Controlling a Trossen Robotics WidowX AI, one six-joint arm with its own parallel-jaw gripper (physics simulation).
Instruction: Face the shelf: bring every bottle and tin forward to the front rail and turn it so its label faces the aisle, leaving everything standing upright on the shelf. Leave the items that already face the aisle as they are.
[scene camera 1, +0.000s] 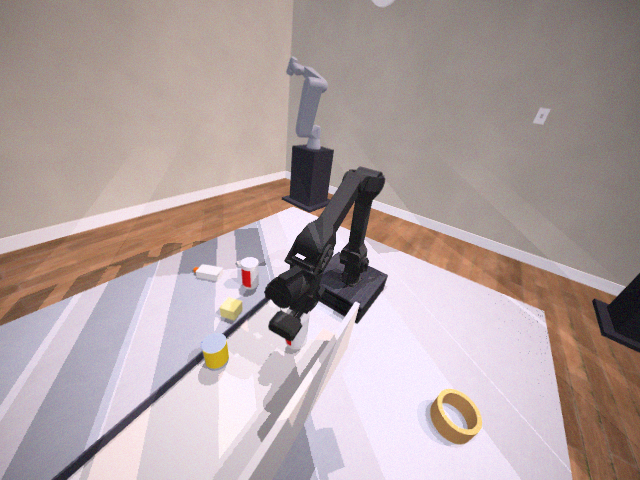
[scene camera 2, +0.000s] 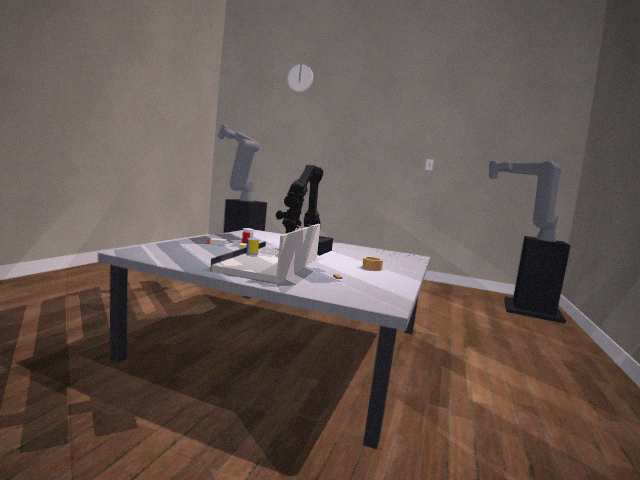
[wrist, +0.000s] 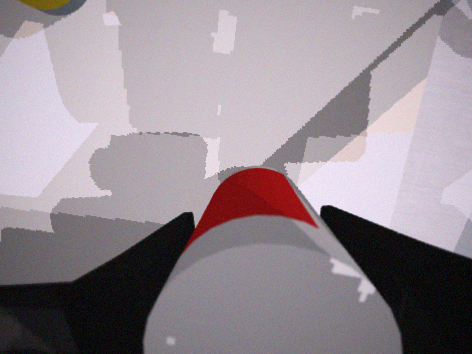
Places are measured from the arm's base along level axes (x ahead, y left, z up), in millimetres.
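Where they show: gripper, fingertip midpoint: (wrist: 256, 217); arm's base, link origin: (scene camera 1: 350, 278).
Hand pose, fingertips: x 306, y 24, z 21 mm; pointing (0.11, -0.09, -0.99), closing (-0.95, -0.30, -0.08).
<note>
Each offset is from my fingertips to the top centre of the thing. "*": to the spot under its first point.
My gripper (scene camera 1: 295, 329) (wrist: 256, 217) is shut on a white tin with a red label {61 mm up, 4 mm back, 10 mm left} (scene camera 1: 296, 342) (wrist: 272, 300). The tin looks upright, partly hidden by the gripper in scene camera 1, its red band towards the rail side; I cannot tell whether its base touches the shelf. A yellow tin with a blue-grey top {1 mm up, 161 mm ahead, 99 mm right} (scene camera 1: 215, 353) (scene camera 2: 253, 246) (wrist: 42, 4) stands upright at the dark front rail {* 55 mm down, 330 mm ahead, 99 mm right} (scene camera 1: 139, 410) (scene camera 2: 225, 256). In scene camera 2 its yellow faces the camera, with a blue strip on its rail side. The white shelf (scene camera 1: 178, 428) (scene camera 2: 245, 269) has a tall back panel (scene camera 2: 287, 258).
Beyond the rail are a white mug-like thing with red {5 mm up, 82 mm back, 299 mm right} (scene camera 1: 249, 274) (scene camera 2: 247, 236), a pale yellow block {57 mm down, 40 mm ahead, 227 mm right} (scene camera 1: 231, 308) and a lying white bottle with an orange tip {67 mm down, 4 mm ahead, 443 mm right} (scene camera 1: 208, 273) (scene camera 2: 218, 241). Behind the back panel lie a tan ring {44 mm down, 137 mm back, 398 mm left} (scene camera 1: 445, 427) (scene camera 2: 372, 265) and a small orange piece {87 mm down, 161 mm ahead, 338 mm left} (scene camera 2: 337, 276).
</note>
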